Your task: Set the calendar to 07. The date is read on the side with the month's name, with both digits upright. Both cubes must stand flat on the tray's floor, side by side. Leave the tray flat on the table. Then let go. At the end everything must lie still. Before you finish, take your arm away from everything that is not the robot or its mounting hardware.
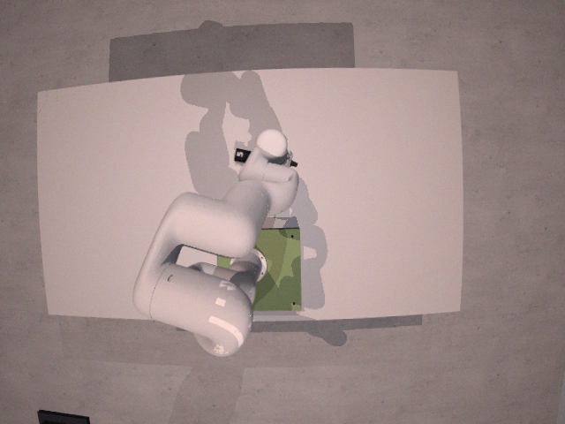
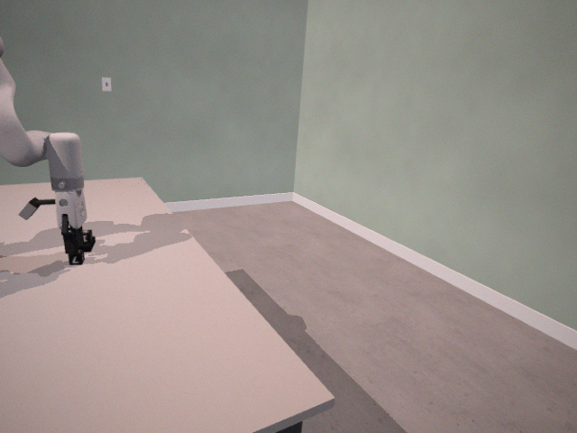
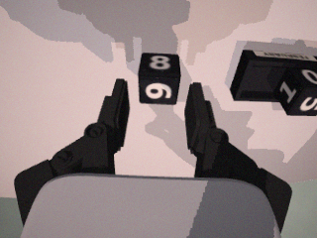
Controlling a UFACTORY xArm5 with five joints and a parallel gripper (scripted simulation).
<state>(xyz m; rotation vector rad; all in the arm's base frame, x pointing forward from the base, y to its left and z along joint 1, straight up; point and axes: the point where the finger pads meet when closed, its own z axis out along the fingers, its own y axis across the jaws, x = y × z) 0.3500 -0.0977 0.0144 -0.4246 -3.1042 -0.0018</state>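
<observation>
The black cube lies 40 mm below my hand. Also, from my hand: black calendar tray 30 mm ahead, 110 mm to the left, 50 mm below.
</observation>
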